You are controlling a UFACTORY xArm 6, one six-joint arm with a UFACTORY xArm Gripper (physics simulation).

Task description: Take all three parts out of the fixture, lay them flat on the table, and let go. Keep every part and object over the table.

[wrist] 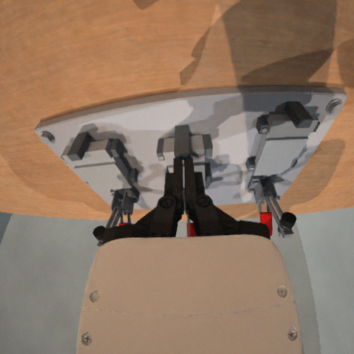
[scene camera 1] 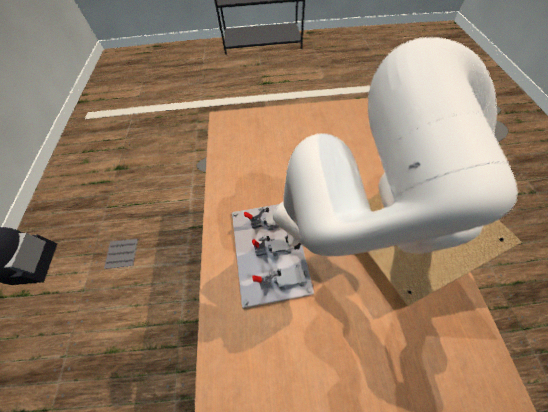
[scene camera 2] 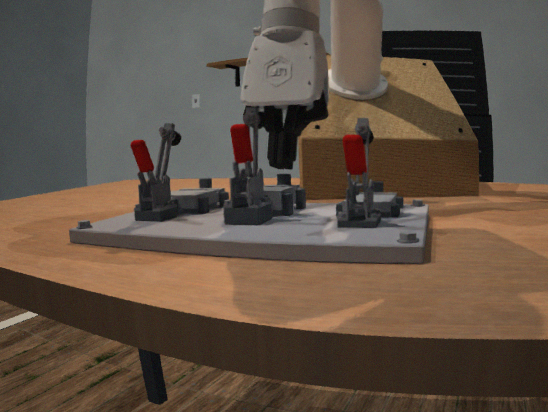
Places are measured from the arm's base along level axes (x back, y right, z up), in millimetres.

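Pixels of known places: gripper, fingertip midpoint: (scene camera 1: 290,240) (scene camera 2: 280,167); arm's base, origin of the base link: (scene camera 2: 355,83).
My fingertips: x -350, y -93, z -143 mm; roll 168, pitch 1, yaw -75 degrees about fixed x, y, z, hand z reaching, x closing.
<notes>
For each thing: its top centre in the pictures, then the offset to it from my fingertips. Level surfaces: height alone.
- grey fixture plate, middle of its top: (scene camera 2: 259,216) (scene camera 1: 269,249) dx -69, dy -26, dz -46 mm
- middle part, middle of its top: (scene camera 2: 273,187) (scene camera 1: 281,244) dx -29, dy -11, dz -20 mm
- middle clamp's red handle, middle of its top: (scene camera 2: 241,128) (scene camera 1: 255,241) dx -107, dy -41, dz +45 mm
- wooden table, its level: dz -61 mm
The grey fixture plate (scene camera 1: 247,292) (scene camera 2: 300,240) (wrist: 150,114) lies on the table with three red-handled clamps, their arms raised. Three light grey parts sit in it: the middle part (scene camera 1: 280,246) (scene camera 2: 278,194) (wrist: 195,146), the part at the wrist view's left (scene camera 2: 196,198) (wrist: 100,172) and the part at its right (scene camera 1: 293,276) (scene camera 2: 381,201) (wrist: 281,156). Each is among dark stop blocks. My gripper (scene camera 2: 281,164) (wrist: 183,169) is shut and empty, pointing down just above the middle part. The arm hides its fingertips in scene camera 1.
The middle clamp's red handle (scene camera 1: 256,243) (scene camera 2: 241,143) and raised arm stand close to my fingers. The other red handles (scene camera 2: 142,156) (scene camera 2: 354,154) stand at either side. The robot's wooden base block (scene camera 1: 450,265) (scene camera 2: 390,167) stands behind the fixture. The wooden table (scene camera 1: 260,370) (scene camera 2: 175,280) (wrist: 100,50) extends around the plate.
</notes>
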